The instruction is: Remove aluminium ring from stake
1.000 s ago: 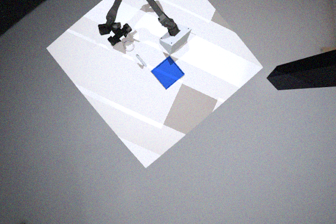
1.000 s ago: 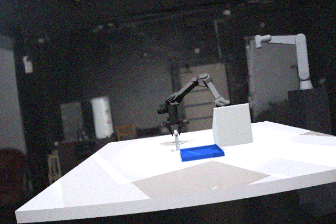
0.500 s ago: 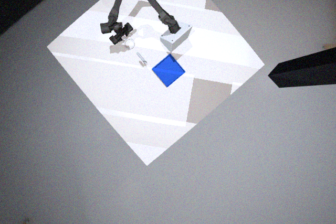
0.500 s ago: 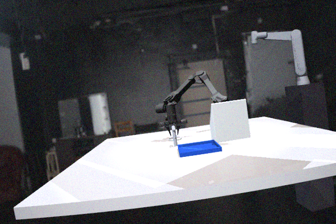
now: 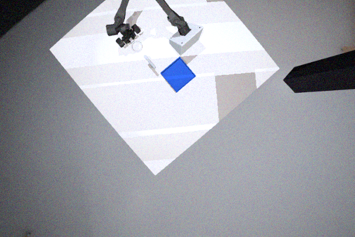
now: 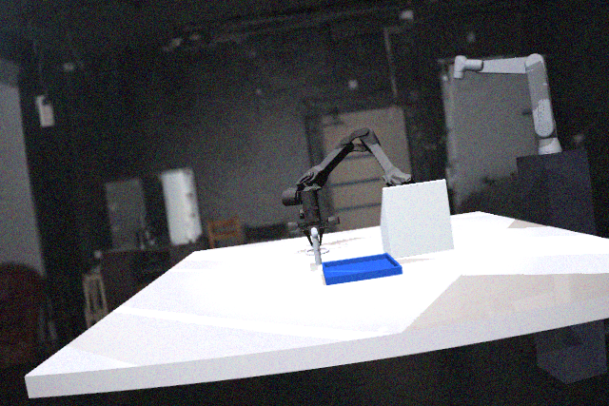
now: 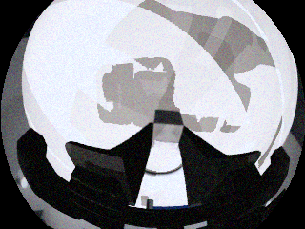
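Right now my gripper tip is 6 cm past the blue tray, 44 cm to the right of it and 1 cm above it. The rest, counted from my gripper tip: aluminium ring: 5 cm to the left.
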